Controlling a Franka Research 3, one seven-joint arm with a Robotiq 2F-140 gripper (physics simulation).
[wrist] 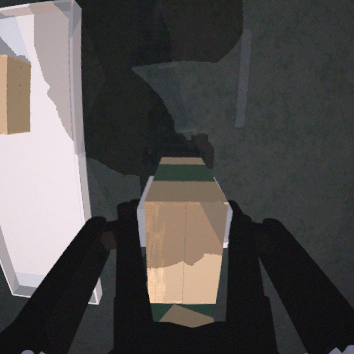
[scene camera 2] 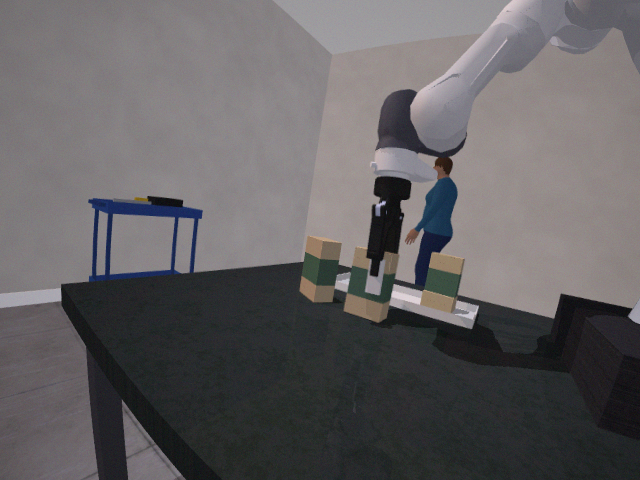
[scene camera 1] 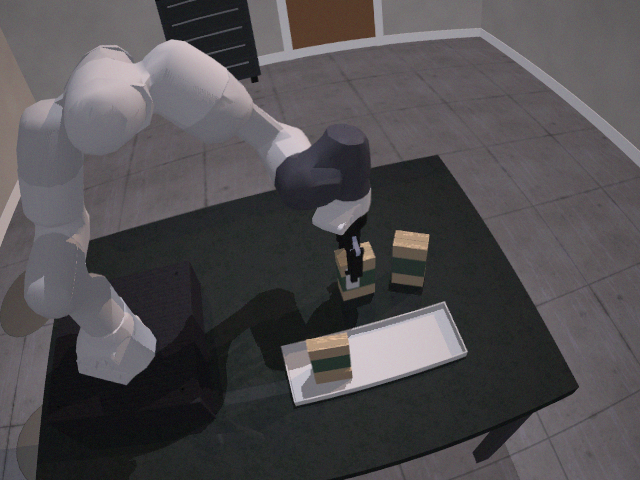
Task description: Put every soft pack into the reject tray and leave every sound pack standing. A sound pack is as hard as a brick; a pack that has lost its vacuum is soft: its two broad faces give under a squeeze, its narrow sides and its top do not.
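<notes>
Three packs in tan with a green band are in view. My gripper [scene camera 1: 354,276] [scene camera 2: 376,276] [wrist: 181,190] points down and is shut on the middle pack [scene camera 1: 367,277] [scene camera 2: 357,281] [wrist: 185,240], one pad on each broad face. That pack stands upright on the table; no dent shows. A second pack [scene camera 1: 408,266] [scene camera 2: 319,268] [wrist: 187,317] stands beside it, apart from the gripper. The third pack [scene camera 1: 330,361] [scene camera 2: 443,283] [wrist: 17,97] stands upright in the white reject tray [scene camera 1: 408,346] [wrist: 40,200], near one end. The far finger is mostly hidden in both scene views.
The dark table [scene camera 1: 222,237] [scene camera 2: 248,372] carries the packs and the tray. A dark block [scene camera 1: 155,289] [scene camera 2: 615,372] is by the arm's base. A person [scene camera 2: 439,206] stands beyond the table, and a blue cart [scene camera 2: 155,209] is by the wall.
</notes>
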